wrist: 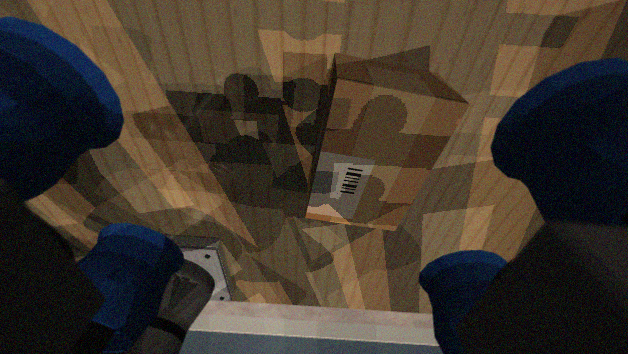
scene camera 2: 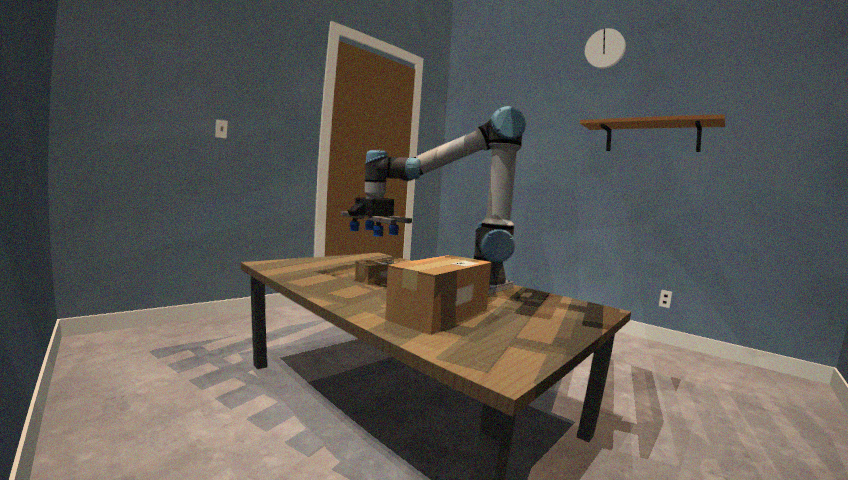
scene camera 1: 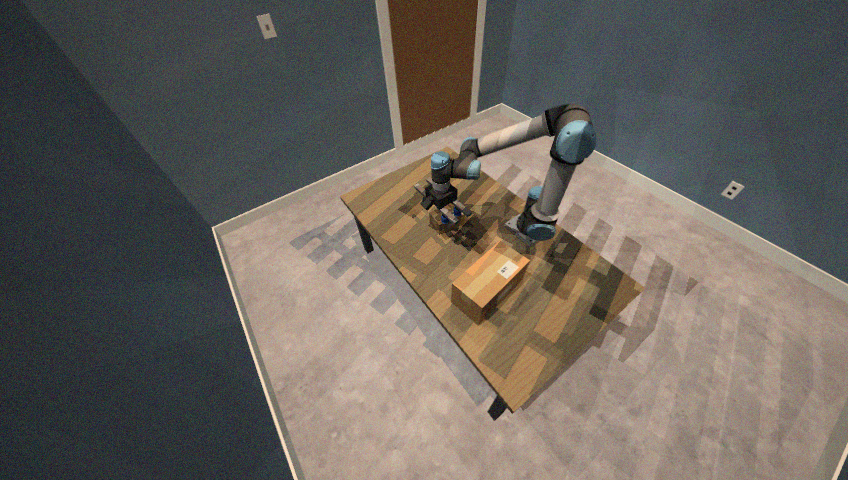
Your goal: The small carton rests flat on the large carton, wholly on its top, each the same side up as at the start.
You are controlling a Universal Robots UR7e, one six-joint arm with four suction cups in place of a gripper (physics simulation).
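Places are measured from the arm's base along level axes (x left, y back, z up), in centimetres.
Pixels of known places: hand at its tool point: (wrist: 303, 205) (scene camera 2: 373, 232); arm's base at its link origin: (wrist: 172, 278).
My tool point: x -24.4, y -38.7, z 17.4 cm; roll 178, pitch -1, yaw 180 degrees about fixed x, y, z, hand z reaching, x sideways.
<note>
For each thing: its top centre in the pictures, then the offset to it from my tool point. Level surfaces: height alone.
- small carton at its top centre: (wrist: 372, 171) (scene camera 2: 378, 262) (scene camera 1: 447, 212) dz -12.5, dx -5.7, dy +7.9 cm
- large carton at its top centre: (scene camera 2: 443, 263) (scene camera 1: 491, 271) dz -4.6, dx +37.2, dy -3.9 cm
- wooden table at its surface level: dz -19.8 cm
The small carton (scene camera 1: 437, 224) (scene camera 2: 364, 271) (wrist: 395, 150) lies flat on the table, label side up, partly hidden under my tool in scene camera 1. In the wrist view it is turned slightly and sits right of the middle, with a barcode label on its top. The large carton (scene camera 1: 483, 281) (scene camera 2: 409, 300) stands apart from it, with a white label on its top; it does not show in the wrist view. My gripper (scene camera 1: 450, 214) (scene camera 2: 373, 227), four blue suction cups facing down, is open and empty. In scene camera 2 it hangs above the small carton with a visible gap.
Both cartons stand on the wooden table (scene camera 1: 523, 368) (scene camera 2: 476, 362). My arm's base (scene camera 1: 526, 228) (scene camera 2: 498, 274) is mounted at the table's far side, behind the large carton in scene camera 2. A wall shelf (scene camera 2: 654, 121) is at the back right. Arm shadows fall across the table.
</note>
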